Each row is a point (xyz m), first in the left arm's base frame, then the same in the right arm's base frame.
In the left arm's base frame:
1: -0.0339 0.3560 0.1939
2: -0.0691 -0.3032 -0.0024
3: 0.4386 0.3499 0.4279
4: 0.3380 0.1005 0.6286
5: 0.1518 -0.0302 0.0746
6: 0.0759 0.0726 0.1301
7: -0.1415 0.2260 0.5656
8: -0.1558 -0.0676 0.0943
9: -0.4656 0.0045 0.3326
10: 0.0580 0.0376 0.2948
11: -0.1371 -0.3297 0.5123
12: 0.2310 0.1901 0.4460
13: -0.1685 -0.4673 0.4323
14: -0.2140 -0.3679 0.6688
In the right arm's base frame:
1: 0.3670 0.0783 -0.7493
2: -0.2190 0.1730 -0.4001
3: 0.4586 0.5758 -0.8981
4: 0.1558 0.5904 -1.0420
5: 0.0873 0.3268 -0.5087
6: 0.1490 0.2410 -0.5995
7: 0.1394 0.0932 -1.0879
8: -0.0450 0.0517 -0.5656
9: -0.1193 -0.2055 -0.8593
10: 0.0782 0.2697 -0.7506
11: -0.3665 0.2298 -0.8953
12: 0.2430 0.4262 -0.9070
13: -0.4884 0.2184 -0.7889
14: -0.4565 0.2021 -1.0469

